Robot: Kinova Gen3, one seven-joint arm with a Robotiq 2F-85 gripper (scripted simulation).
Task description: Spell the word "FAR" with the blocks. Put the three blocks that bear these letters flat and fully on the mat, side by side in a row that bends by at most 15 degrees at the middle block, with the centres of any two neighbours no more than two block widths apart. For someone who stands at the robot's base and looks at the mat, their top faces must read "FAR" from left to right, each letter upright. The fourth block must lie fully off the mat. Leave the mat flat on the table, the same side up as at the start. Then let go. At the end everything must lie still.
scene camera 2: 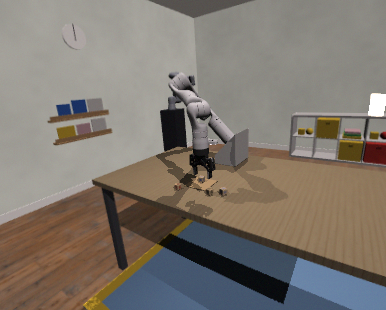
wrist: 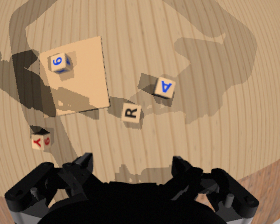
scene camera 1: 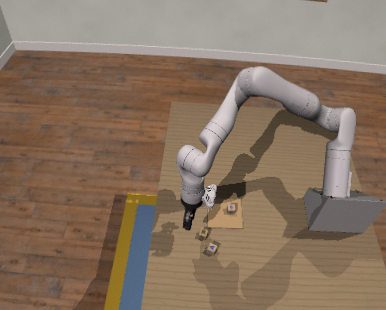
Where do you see a tan mat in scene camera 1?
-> At 217,217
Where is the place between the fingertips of my gripper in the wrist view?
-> At 132,164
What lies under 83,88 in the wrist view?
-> A tan mat.
